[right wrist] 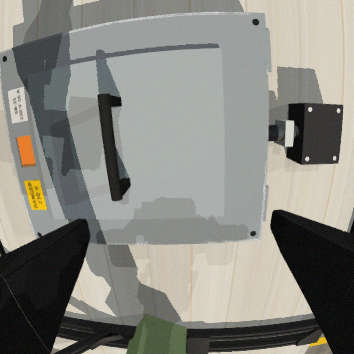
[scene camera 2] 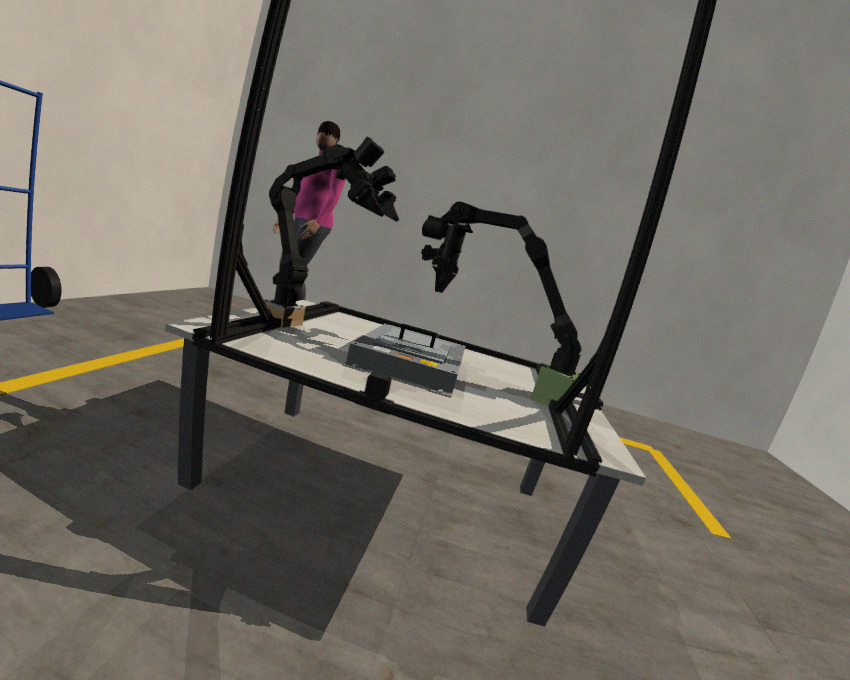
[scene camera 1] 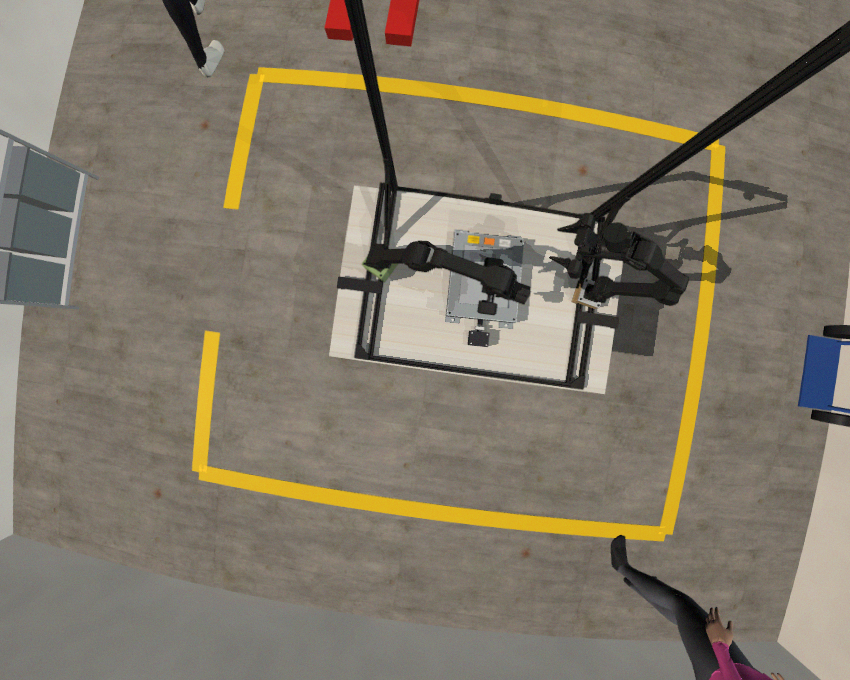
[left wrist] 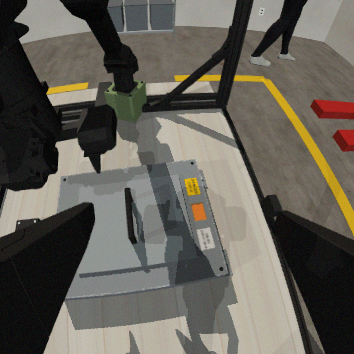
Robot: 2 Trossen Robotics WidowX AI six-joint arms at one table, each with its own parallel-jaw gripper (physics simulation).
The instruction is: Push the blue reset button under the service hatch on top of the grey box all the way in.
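The grey box (scene camera 1: 459, 283) (scene camera 2: 400, 365) (left wrist: 147, 295) (right wrist: 245, 150) lies on the table. Its service hatch (left wrist: 100, 225) (right wrist: 175, 125) looks closed and flat, with a black bar handle (left wrist: 131, 215) (right wrist: 111, 150) standing on it. The blue reset button does not show; the hatch covers the area beneath it. My left gripper (scene camera 1: 557, 246) (scene camera 2: 394, 214) (left wrist: 187, 216) is open and empty, high above the table, to the right of the box in scene camera 1. My right gripper (scene camera 2: 440, 287) (right wrist: 180, 224) is open and empty, raised above the box.
A black block (scene camera 1: 478, 338) (right wrist: 322, 134) is joined to the box's side by a short connector. Orange, yellow and white labels lie along the opposite edge. Black frame rails (scene camera 2: 425, 418) edge the table, with tall posts rising from it. The right arm crosses over the box.
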